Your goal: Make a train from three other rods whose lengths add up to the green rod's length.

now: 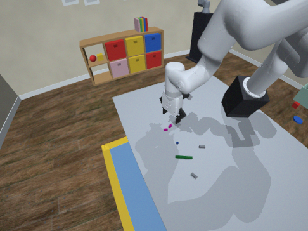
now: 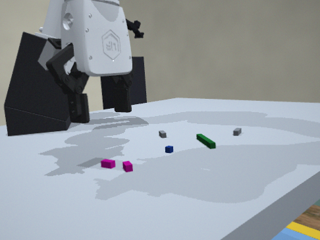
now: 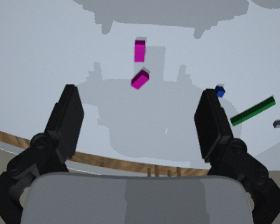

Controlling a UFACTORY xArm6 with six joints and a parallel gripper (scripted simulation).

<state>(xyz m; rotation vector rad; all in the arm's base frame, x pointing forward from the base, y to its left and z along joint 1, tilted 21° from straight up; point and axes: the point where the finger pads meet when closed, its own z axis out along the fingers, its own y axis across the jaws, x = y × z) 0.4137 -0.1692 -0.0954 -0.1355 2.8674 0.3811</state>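
The blue rod is 4 cm ahead of my hand, 11 cm to the left of it and 8 cm below it. The rest, counted from my hand: green rod 6 cm ahead, 19 cm to the left, 8 cm below.
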